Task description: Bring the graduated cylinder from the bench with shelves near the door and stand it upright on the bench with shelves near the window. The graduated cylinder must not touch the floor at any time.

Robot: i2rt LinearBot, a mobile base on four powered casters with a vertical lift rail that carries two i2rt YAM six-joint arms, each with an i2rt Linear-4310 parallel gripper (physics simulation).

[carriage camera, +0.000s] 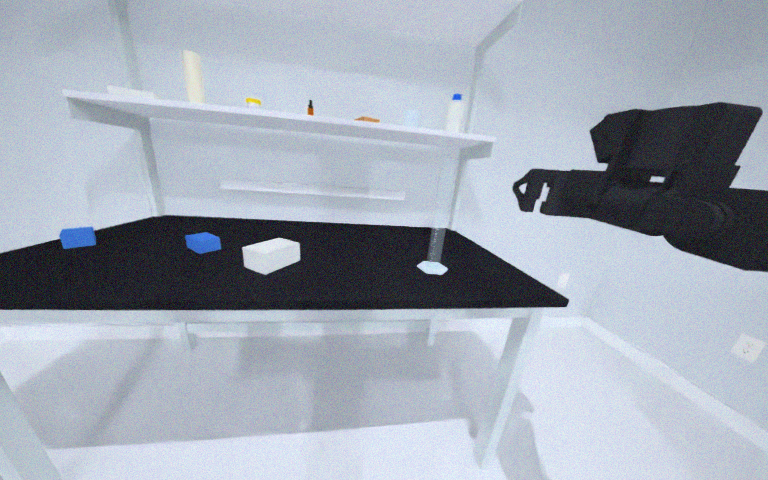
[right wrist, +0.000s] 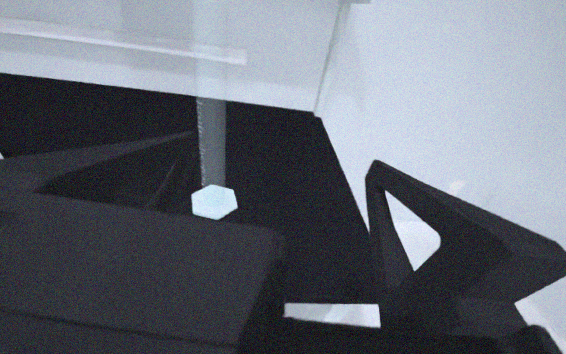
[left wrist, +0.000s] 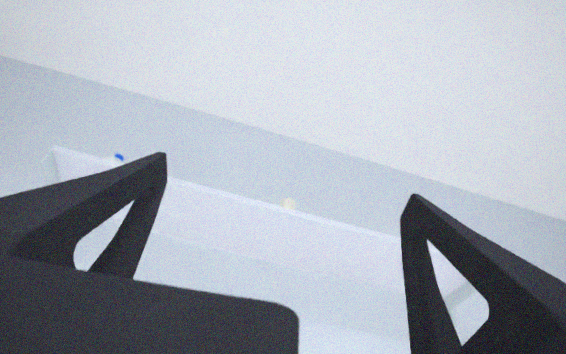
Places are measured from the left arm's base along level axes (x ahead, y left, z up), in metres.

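Pixels of known places: left gripper, fingertip midpoint: (left wrist: pixel 288 186); right gripper, fingertip midpoint: (carriage camera: pixel 538 188) (right wrist: pixel 284 155).
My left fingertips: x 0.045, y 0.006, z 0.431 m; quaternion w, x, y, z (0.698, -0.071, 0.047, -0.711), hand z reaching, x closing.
Observation:
Ahead of a thing's pixels: the offset from my left fingertips to its top centre. "spot": to the spot under its first point. Level surfaces: height alone.
The clear graduated cylinder {dx +0.550, dy -0.522, dz +0.040 m} (carriage camera: pixel 436 247) (right wrist: pixel 213 145) stands upright on its pale hexagonal base, toward the right side of the black bench top {dz -0.295 m} (carriage camera: pixel 351 285) (right wrist: pixel 295 200). Its upper part is faint against the pale wall. My right gripper (carriage camera: pixel 522 191) (right wrist: pixel 284 155) is open and empty. In the carriage camera it hangs above bench height, to the right of the cylinder. In the right wrist view the cylinder shows between the fingers, nearer the left finger and beyond the fingertips. My left gripper (left wrist: pixel 288 186) is open and empty, pointing toward a shelf and wall.
A white box {dx +0.513, dy -0.036, dz -0.237 m} (carriage camera: pixel 271 256) and two blue blocks {dx +0.573, dy +0.591, dz -0.255 m} (carriage camera: pixel 77 237) {dx +0.599, dy +0.227, dz -0.255 m} (carriage camera: pixel 202 242) lie on the bench, left of the cylinder. A shelf {dz +0.143 m} (carriage camera: pixel 283 123) above carries a blue-capped bottle {spot: dx +0.962, dy -0.643, dz +0.246 m} (carriage camera: pixel 454 116), an orange block {spot: dx +0.917, dy -0.269, dz +0.192 m} (carriage camera: pixel 367 119) and a cream cylinder {spot: dx +0.830, dy +0.352, dz +0.261 m} (carriage camera: pixel 193 77). A wall stands at the right.

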